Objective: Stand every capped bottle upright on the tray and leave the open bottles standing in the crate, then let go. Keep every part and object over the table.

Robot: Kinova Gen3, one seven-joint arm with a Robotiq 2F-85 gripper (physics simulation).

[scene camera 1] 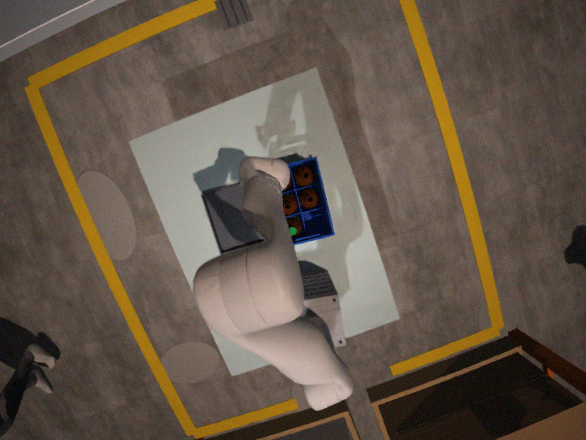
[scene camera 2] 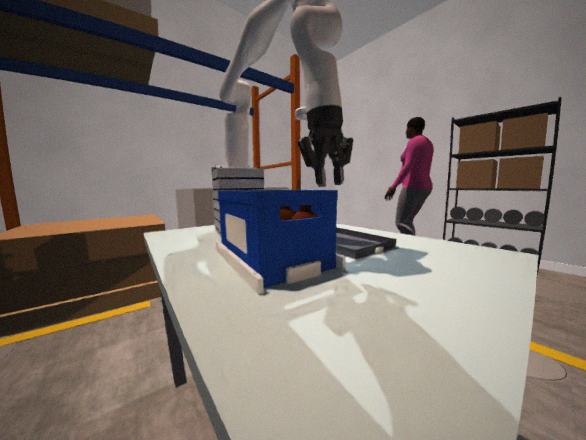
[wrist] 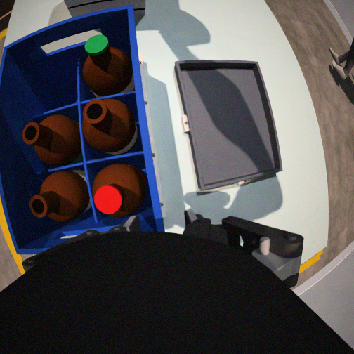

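Pixels of known places: gripper, fingertip midpoint: [scene camera 2: 330, 185]; arm's base, origin of the base link: [scene camera 2: 236, 167].
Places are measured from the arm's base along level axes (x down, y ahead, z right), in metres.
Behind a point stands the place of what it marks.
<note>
The blue crate [scene camera 1: 325, 200] @[x 0.096, y 0.354, z 0.231 m] [scene camera 2: 300, 245] @[x 0.203, y 0.518, z 0.184 m] [wrist: 20, 65] stands upright on the table. In the wrist view a green-capped bottle [scene camera 1: 293, 231] @[x 0.108, y 0.308, z 0.085 m] [wrist: 107, 77] stands in its top right compartment and a red-capped bottle [wrist: 125, 185] in its bottom right one. Three open brown bottles [wrist: 112, 130] [wrist: 60, 140] [wrist: 65, 197] stand in other compartments; the top left one is empty. The dark grey tray [scene camera 1: 215, 220] @[x 0.266, y 0.471, z -0.184 m] [scene camera 2: 367, 242] @[x 0.266, y 0.504, z -0.155 m] [wrist: 225, 145] lies beside the crate, empty. My gripper [scene camera 2: 330, 181] @[x 0.087, y 0.521, z 0.086 m] [wrist: 162, 223] is part-open and empty, above the crate's tray-side wall, near the red-capped bottle. The arm hides the red cap in scene camera 1.
A dark ribbed block [scene camera 1: 320, 282] @[x 0.142, y 0.085, z 0.081 m] [scene camera 2: 237, 178] @[x 0.052, y 0.093, z 0.057 m] stands on the table [scene camera 1: 170, 165] @[x 0.271, y 0.750, z -0.237 m] [scene camera 2: 280, 350] @[x 0.271, y 0.635, z 0.348 m] at the crate's far end from my gripper. Pale strips [scene camera 2: 245, 272] @[x 0.251, y 0.454, z 0.272 m] edge the crate's base. A person [scene camera 2: 415, 175] and a shelf rack [scene camera 2: 449, 175] are beyond the table.
</note>
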